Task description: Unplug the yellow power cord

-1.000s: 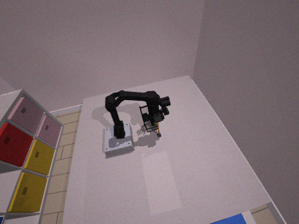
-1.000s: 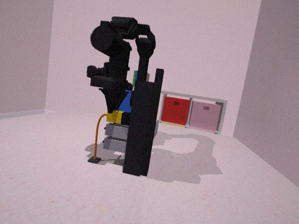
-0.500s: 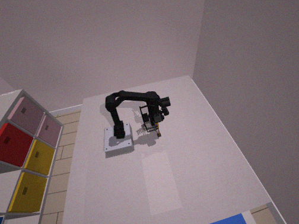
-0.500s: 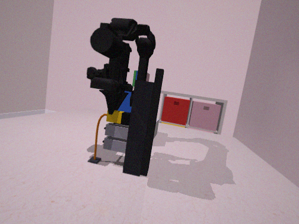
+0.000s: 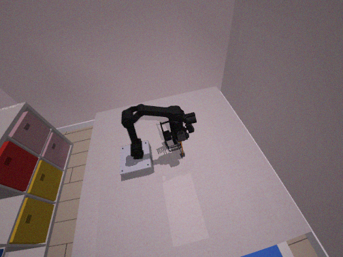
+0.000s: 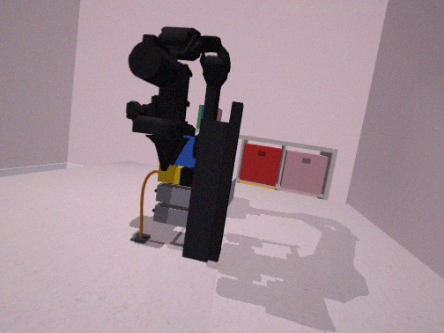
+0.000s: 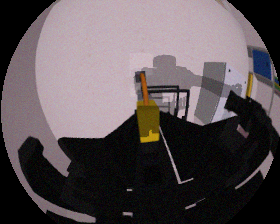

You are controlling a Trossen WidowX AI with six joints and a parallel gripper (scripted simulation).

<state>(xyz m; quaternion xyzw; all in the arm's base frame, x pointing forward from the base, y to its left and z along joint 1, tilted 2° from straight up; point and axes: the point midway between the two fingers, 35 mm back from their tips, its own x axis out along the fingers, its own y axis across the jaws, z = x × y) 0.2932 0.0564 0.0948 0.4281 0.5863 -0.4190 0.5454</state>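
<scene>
My gripper tip is 1 cm past the yellow plug and 3 cm to the right of it. The rest, counted from my gripper tip: grey anchor: 1 cm ahead, 4 cm to the right, 16 cm below.
</scene>
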